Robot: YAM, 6 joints.
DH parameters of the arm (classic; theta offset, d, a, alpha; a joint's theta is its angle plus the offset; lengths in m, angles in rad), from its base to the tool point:
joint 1: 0 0.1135 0.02 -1.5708
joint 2: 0 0 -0.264 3.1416
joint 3: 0.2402 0 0.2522 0
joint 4: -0.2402 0 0.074 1.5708
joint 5: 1.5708 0 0 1.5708
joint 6: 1.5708 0.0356 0 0
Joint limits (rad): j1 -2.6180..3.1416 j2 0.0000..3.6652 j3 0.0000..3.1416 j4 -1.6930..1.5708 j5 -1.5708..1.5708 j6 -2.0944..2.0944
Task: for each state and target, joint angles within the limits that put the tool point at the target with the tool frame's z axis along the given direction. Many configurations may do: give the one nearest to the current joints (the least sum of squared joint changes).
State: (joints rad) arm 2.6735 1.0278 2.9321 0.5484 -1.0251 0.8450
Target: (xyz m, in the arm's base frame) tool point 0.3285 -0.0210 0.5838 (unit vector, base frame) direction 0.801 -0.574 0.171
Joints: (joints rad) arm 3.1397 1.1827 3.1390 0.9752 -0.6094 0.8450
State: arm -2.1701 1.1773 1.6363 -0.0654 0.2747 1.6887
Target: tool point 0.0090 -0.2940 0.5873 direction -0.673 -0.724 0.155
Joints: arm -1.4486 1.6051 2.1998 -0.3558 0.8569 1.6887
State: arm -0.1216 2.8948 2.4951 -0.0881 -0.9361 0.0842
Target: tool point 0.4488 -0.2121 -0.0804 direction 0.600 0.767 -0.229
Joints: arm -0.5105 2.9115 1.8541 0.0625 -1.2944 0.0842
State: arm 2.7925 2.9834 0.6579 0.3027 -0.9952 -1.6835
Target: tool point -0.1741 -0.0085 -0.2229 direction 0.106 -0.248 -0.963
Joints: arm 3.1398 3.1271 0.9171 0.5290 -0.2504 -1.6835
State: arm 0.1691 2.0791 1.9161 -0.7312 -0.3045 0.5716
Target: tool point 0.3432 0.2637 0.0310 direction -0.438 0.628 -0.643
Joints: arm 0.5921 2.4840 1.6217 -0.7286 -0.8721 0.5716
